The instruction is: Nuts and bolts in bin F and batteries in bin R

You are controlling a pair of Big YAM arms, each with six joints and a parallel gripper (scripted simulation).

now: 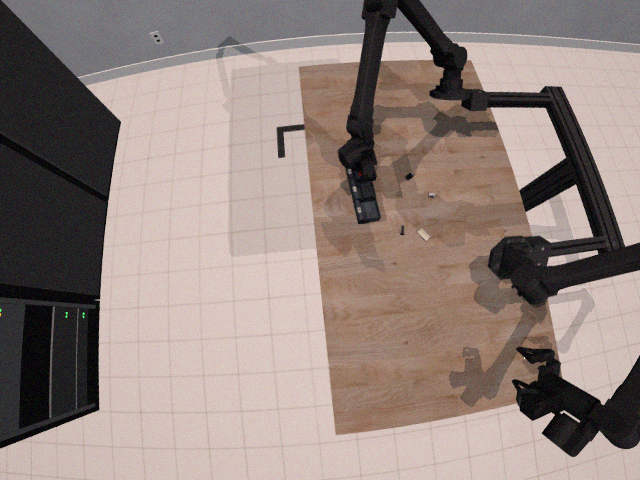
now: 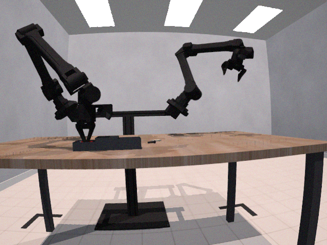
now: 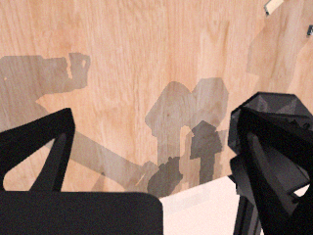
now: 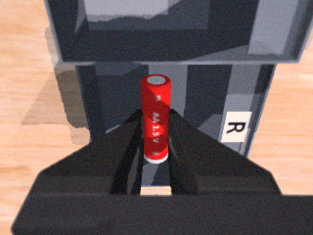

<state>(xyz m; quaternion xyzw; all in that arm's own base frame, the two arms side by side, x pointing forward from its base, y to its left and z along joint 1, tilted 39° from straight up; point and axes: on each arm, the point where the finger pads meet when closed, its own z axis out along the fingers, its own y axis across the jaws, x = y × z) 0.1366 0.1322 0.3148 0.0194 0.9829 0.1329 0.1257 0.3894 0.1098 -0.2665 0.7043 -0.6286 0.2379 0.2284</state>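
Now: right hand right at the red battery. The rest, counted from my right hand: black three-compartment bin row: 80 mm to the left, 10 mm below, 10 mm ahead; silver piece: 270 mm behind, 150 mm to the left, 20 mm below; black bolt: 270 mm to the left, 110 mm behind, 20 mm below.
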